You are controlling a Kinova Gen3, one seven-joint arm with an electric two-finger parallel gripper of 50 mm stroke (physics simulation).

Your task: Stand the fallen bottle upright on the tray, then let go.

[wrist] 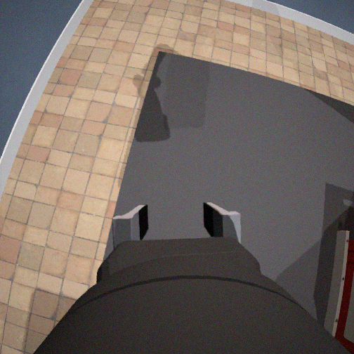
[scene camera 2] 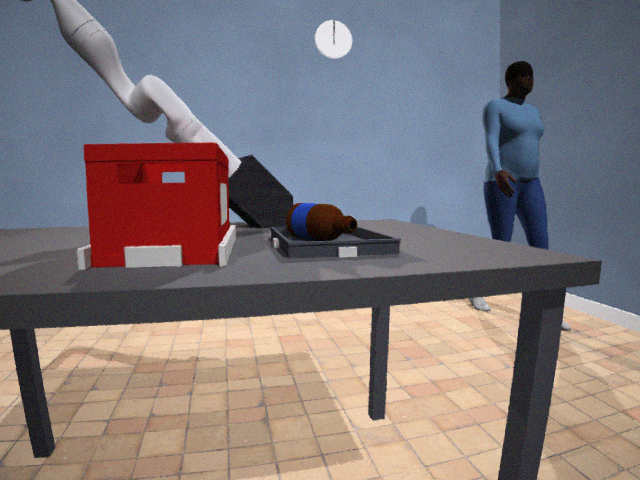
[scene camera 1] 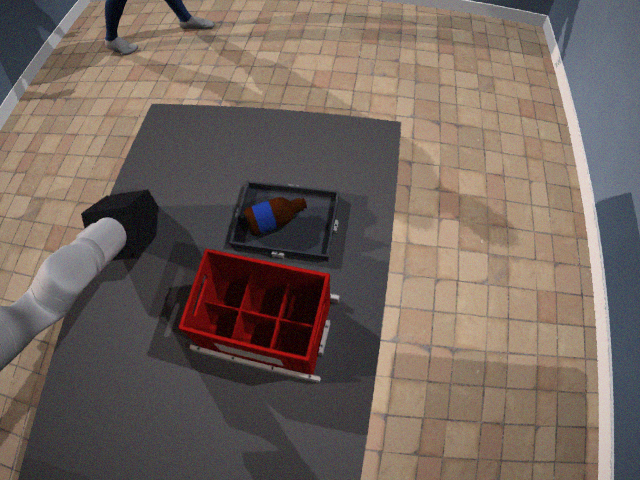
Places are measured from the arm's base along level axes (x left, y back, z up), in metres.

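Where they show: arm's base at its link origin: (scene camera 2: 229,172) (scene camera 1: 109,235).
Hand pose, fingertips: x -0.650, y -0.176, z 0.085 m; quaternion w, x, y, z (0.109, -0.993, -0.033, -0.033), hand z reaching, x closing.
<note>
Things, the pixels of their centre, and the offset from my fingertips.
- brown bottle at the middle of its body: (scene camera 2: 323,222) (scene camera 1: 276,212) dx +0.765, dy -0.219, dz -0.198 m
- dark shallow tray at the middle of its body: (scene camera 2: 327,238) (scene camera 1: 285,218) dx +0.764, dy -0.240, dz -0.228 m
- red crate at the middle of its body: (scene camera 2: 172,202) (scene camera 1: 259,315) dx +0.480, dy -0.197, dz -0.153 m
A brown bottle (scene camera 1: 278,212) (scene camera 2: 324,222) with a blue band lies on its side in the dark shallow tray (scene camera 1: 305,254) (scene camera 2: 315,251). In scene camera 1 its base is near the tray's left wall and its neck points right and slightly up. My gripper (wrist: 175,215) is open, with no object between its fingers. In both scene views its black body is left of the tray, apart from the bottle, and its fingers are hidden. The bottle and the tray do not show in the wrist view.
A red crate (scene camera 1: 302,363) (scene camera 2: 155,217) with compartments stands beside the tray on the grey table (scene camera 1: 273,144) (scene camera 2: 310,304) (wrist: 250,150). White strips (scene camera 1: 253,363) (scene camera 2: 152,256) (wrist: 337,285) run along its base. A person (scene camera 2: 514,139) stands beyond the table.
</note>
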